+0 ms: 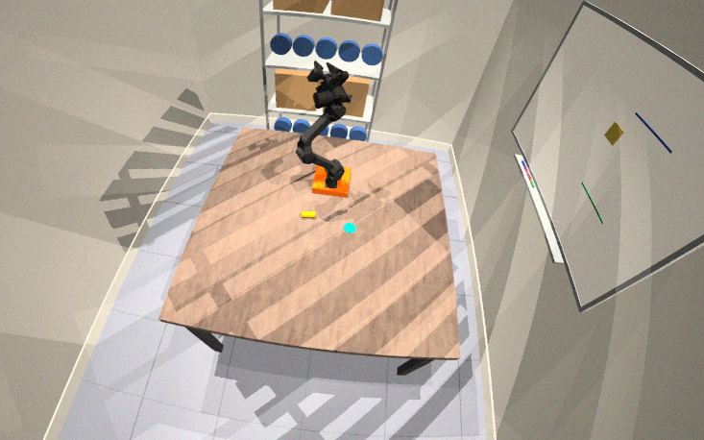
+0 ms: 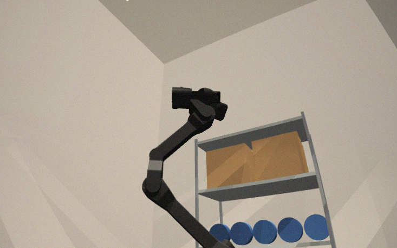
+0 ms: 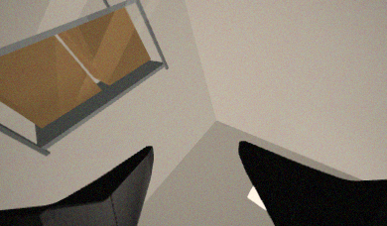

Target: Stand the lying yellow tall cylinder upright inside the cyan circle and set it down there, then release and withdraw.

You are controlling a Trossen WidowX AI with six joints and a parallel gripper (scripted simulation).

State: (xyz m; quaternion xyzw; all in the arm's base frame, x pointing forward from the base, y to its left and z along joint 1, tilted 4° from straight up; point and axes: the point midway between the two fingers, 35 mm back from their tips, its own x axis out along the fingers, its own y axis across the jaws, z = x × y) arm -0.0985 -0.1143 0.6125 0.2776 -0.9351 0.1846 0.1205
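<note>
The yellow cylinder is 660 mm below my gripper tip, 300 mm ahead of it and 10 mm to the right of it. Also, from my gripper tip: cyan circle: 670 mm below, 360 mm ahead, 190 mm to the left.
</note>
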